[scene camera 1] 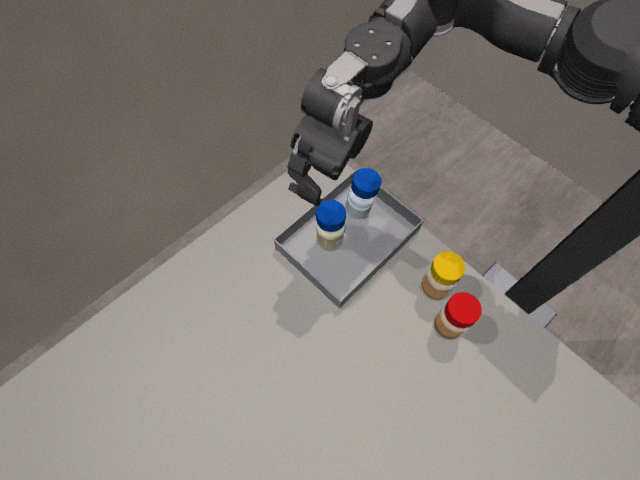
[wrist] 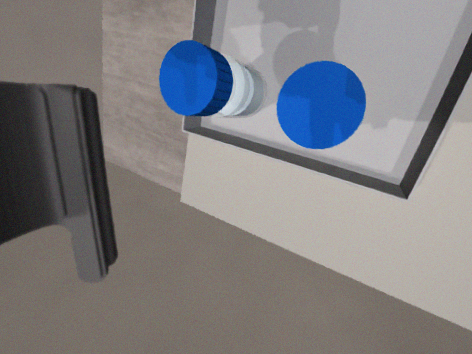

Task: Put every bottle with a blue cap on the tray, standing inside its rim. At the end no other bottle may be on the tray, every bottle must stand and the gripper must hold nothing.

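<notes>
A blue-capped bottle with pale yellow contents (scene camera 1: pixel 330 225) (wrist: pixel 321 105) stands inside the rim of the grey tray (scene camera 1: pixel 308 272) (wrist: pixel 295 159). A second blue-capped bottle, with clear whitish contents (scene camera 1: pixel 363 192) (wrist: pixel 210 80), stands in the tray near its back corner. A yellow-capped bottle (scene camera 1: pixel 443 275) and a red-capped bottle (scene camera 1: pixel 458 315) stand on the table to the right of the tray, outside it. My gripper (scene camera 1: pixel 321 189) is open and empty, above and behind the tray's back left edge, apart from both blue-capped bottles. One finger shows at the left of the wrist view; the other is hidden.
The pale table (scene camera 1: pixel 232 372) (wrist: pixel 310 215) extends in front of the tray. Its back left edge runs close behind the tray, and its right edge passes near the yellow-capped and red-capped bottles. A dark post (scene camera 1: pixel 578 248) rises beyond that right edge.
</notes>
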